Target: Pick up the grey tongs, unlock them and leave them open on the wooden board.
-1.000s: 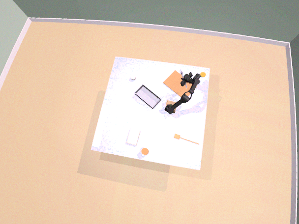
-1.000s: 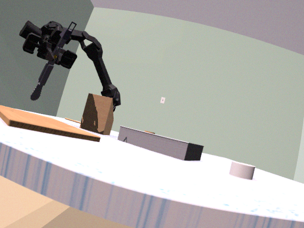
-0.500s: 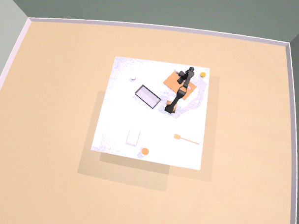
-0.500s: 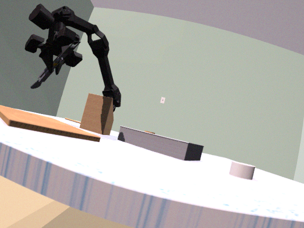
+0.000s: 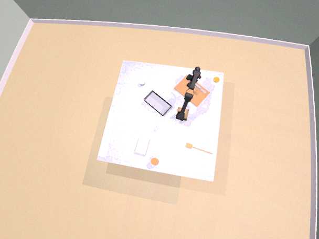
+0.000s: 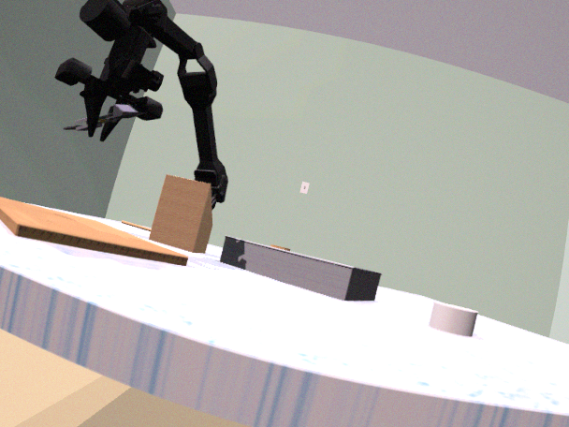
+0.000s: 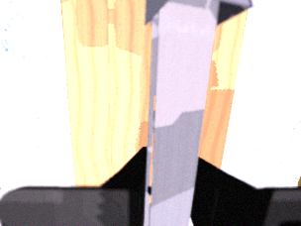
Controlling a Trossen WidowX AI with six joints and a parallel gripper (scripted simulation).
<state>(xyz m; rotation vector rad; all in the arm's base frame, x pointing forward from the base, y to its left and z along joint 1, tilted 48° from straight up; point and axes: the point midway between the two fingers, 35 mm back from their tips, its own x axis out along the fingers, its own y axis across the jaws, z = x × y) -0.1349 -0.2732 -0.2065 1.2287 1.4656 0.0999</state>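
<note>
The wooden board lies 150 mm below my gripper tip. From my gripper tip the other things lie so: grey roasting tin 390 mm ahead, 190 mm to the left, 130 mm below; then white cylinder 600 mm ahead, 70 mm to the right, 140 mm below; then orange disc 300 mm behind, 160 mm to the right, 150 mm below.
</note>
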